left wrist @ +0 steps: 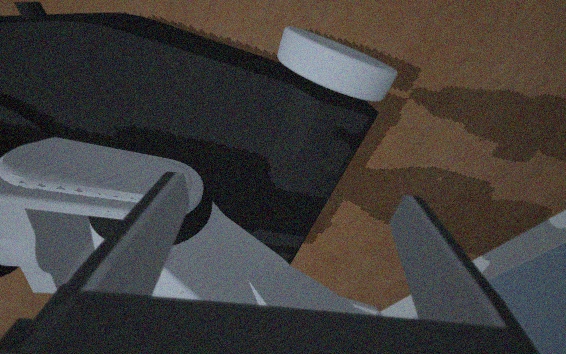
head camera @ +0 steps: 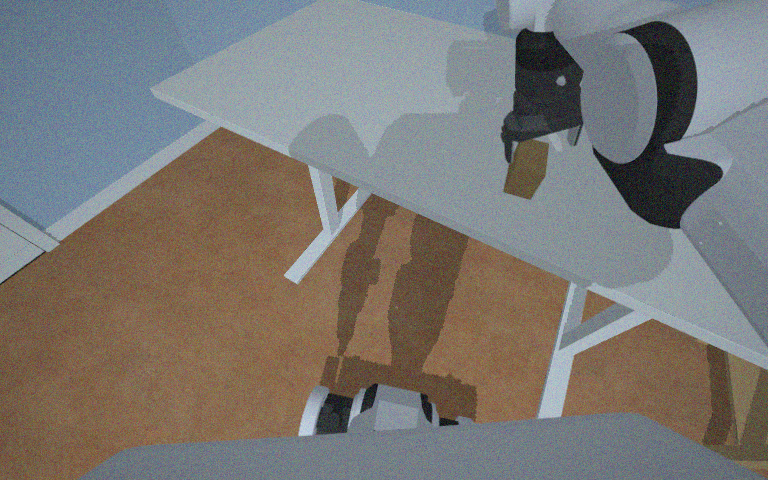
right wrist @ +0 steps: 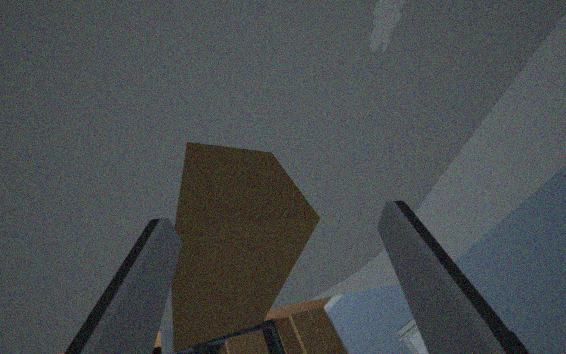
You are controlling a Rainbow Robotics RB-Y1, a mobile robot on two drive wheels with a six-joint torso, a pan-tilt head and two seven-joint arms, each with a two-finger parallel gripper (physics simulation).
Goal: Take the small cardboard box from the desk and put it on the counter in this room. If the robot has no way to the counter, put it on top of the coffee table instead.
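Frame: origin at the robot's base, x ahead, y left, z up, level; centimetres.
Where they show: left gripper, between the fingertips: (left wrist: 292, 198); right gripper, between the fingertips: (head camera: 539, 151) (right wrist: 279, 222).
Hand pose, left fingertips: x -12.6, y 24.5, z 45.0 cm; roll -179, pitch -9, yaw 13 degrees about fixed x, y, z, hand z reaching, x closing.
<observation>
After its pixels a point has its place.
The small brown cardboard box (head camera: 526, 169) @(y -13.8, x 38.0, z 101.0 cm) (right wrist: 240, 225) @(y -14.7, x 46.5, z 101.0 cm) stands on the pale grey desk (head camera: 254, 67) @(y 51.4, x 70.2, z 95.0 cm) (right wrist: 100, 75) @(y -10.6, x 49.8, z 95.0 cm). My right gripper (head camera: 542, 150) @(y -17.1, x 44.9, z 99.9 cm) (right wrist: 279, 222) @(y -17.1, x 44.9, z 99.9 cm) is open at the box. In the right wrist view the box shows between the fingers, nearer the picture's left finger, which overlaps its edge; a gap lies between it and the other finger. Whether a finger touches it I cannot tell. My left gripper (left wrist: 292, 198) @(y 24.5, x -12.6, z 45.0 cm) is open and empty, above my dark base and the floor. No counter or coffee table can be made out.
The desk's white legs (head camera: 555, 384) reach the brown floor (head camera: 169, 311) @(y 107.3, x 27.6, z 0.1 cm). My base (head camera: 396, 407) is near them, and its white wheel (left wrist: 335, 65) shows. A blue wall (head camera: 84, 84) @(y 169.6, x 108.6, z 56.5 cm) lies behind the desk. A brown object (right wrist: 315, 330) @(y -158.2, x -268.3, z 25.9 cm) with a dark frame shows beyond the desk.
</observation>
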